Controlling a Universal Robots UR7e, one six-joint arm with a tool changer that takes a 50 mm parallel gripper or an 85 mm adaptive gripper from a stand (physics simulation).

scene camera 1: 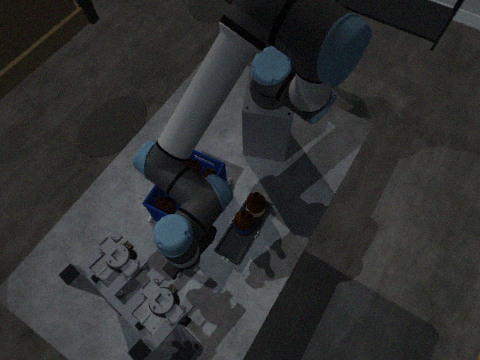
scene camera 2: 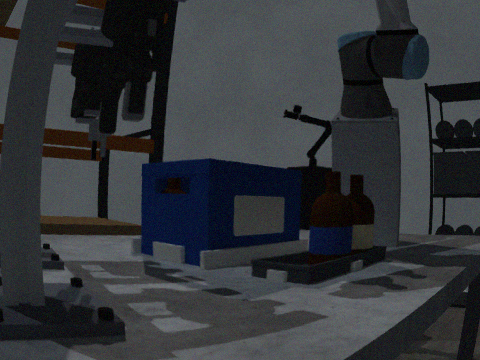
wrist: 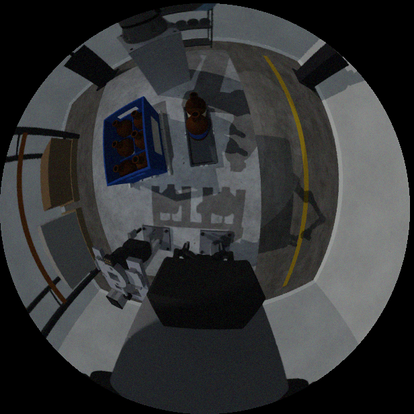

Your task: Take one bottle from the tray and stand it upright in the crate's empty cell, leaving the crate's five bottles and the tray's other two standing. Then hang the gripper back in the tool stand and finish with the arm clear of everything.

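Where they show: arm's base, link origin: [scene camera 2: 367, 113].
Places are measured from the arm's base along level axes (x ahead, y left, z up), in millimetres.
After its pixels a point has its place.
Note:
Brown bottles [wrist: 123, 146] stand in the cells of the blue crate [scene camera 1: 220, 170] {x 296, y 2, z -177 mm} [scene camera 2: 175, 220] {x 547, y -25, z -277 mm} [wrist: 161, 160]; all its cells look filled in the wrist view. Two more, a blue-label bottle [scene camera 1: 244, 221] {x 382, y 185, z -226 mm} [scene camera 2: 330, 237] {x 399, y 195, z -295 mm} [wrist: 198, 126] and a cream-label bottle [scene camera 1: 256, 202] {x 297, y 173, z -225 mm} [scene camera 2: 362, 235] {x 306, y 196, z -298 mm} [wrist: 195, 105], stand upright in the dark tray [scene camera 1: 232, 246] {x 458, y 186, z -345 mm} [scene camera 2: 310, 272] {x 496, y 244, z -333 mm} [wrist: 202, 155]. My gripper [wrist: 203, 250] hangs in the tool stand [scene camera 2: 25, 150] {x 861, y 262, z -205 mm} [wrist: 161, 237], apart from the arm; its spread, empty fingers peek past the dark wrist housing, which hides its body.
The second gripper hangs in the neighbouring bay, left in the wrist view. The arm's bare wrist [scene camera 1: 175, 242] {x 640, y 230, z 320 mm} is above the area between stand, crate and tray. The forearm hides part of the crate in scene camera 1. The robot pedestal [scene camera 1: 266, 132] {x 74, y 44, z -147 mm} [scene camera 2: 365, 180] {x 76, y 40, z -187 mm} [wrist: 162, 62] stands behind.

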